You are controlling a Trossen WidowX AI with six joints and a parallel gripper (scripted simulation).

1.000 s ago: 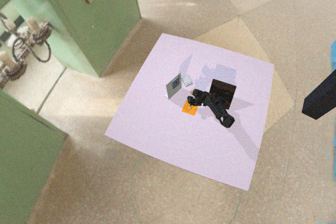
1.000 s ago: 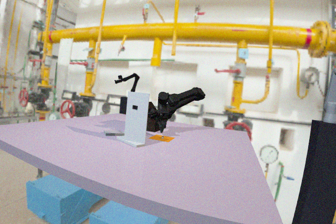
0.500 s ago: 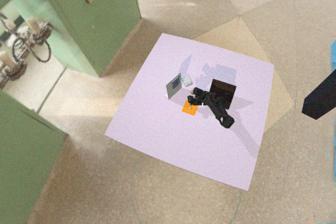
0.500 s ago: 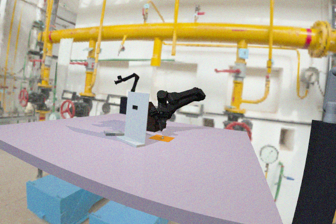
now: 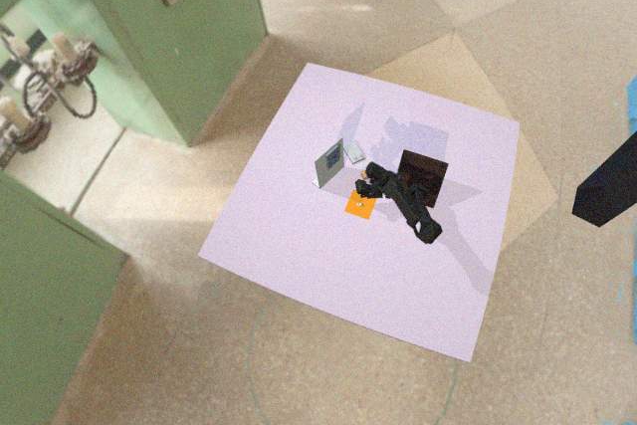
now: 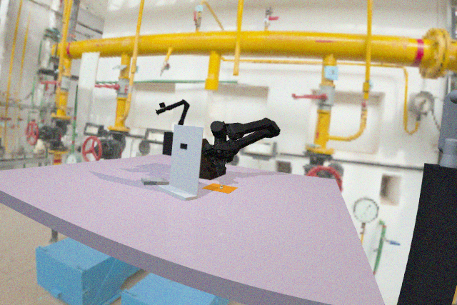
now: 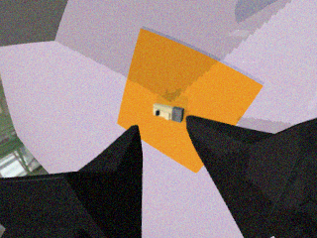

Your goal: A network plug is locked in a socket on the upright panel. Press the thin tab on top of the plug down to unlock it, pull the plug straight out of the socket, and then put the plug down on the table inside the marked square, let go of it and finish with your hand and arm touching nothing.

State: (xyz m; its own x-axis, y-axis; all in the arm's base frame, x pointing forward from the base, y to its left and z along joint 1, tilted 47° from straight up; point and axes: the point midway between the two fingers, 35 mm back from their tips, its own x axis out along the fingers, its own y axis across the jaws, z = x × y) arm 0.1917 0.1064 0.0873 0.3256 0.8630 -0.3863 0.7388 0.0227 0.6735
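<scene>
The network plug is 5 cm below my gripper tip, 2 cm to the left of it and 1 cm ahead of it. From my gripper tip the other things lie so: grey flat piece: 21 cm to the right, 16 cm ahead, 5 cm below; orange marked square: 5 cm below, 1 cm to the left, 1 cm ahead; grey upright panel: 20 cm ahead, 6 cm above, 5 cm to the right.
</scene>
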